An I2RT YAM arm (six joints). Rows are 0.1 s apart.
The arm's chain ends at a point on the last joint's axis. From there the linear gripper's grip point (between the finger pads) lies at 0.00 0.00 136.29 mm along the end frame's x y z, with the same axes.
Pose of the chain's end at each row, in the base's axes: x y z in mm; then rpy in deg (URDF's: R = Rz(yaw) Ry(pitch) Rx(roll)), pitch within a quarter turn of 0, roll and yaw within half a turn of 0:
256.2 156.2 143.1 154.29 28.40 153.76
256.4 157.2 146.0 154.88 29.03 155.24
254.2 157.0 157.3 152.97 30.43 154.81
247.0 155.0 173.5 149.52 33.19 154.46
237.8 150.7 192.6 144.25 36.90 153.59
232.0 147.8 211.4 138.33 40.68 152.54
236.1 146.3 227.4 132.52 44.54 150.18
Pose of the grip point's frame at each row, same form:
334.7 183.4 35.1 154.29 28.40 153.76
335.0 184.7 38.1 154.88 29.03 155.24
336.2 186.9 52.6 152.97 30.43 154.81
334.8 189.7 75.2 149.52 33.19 154.46
332.7 192.5 104.1 144.25 36.90 153.59
332.7 197.6 134.2 138.33 40.68 152.54
342.1 201.3 161.7 132.52 44.54 150.18

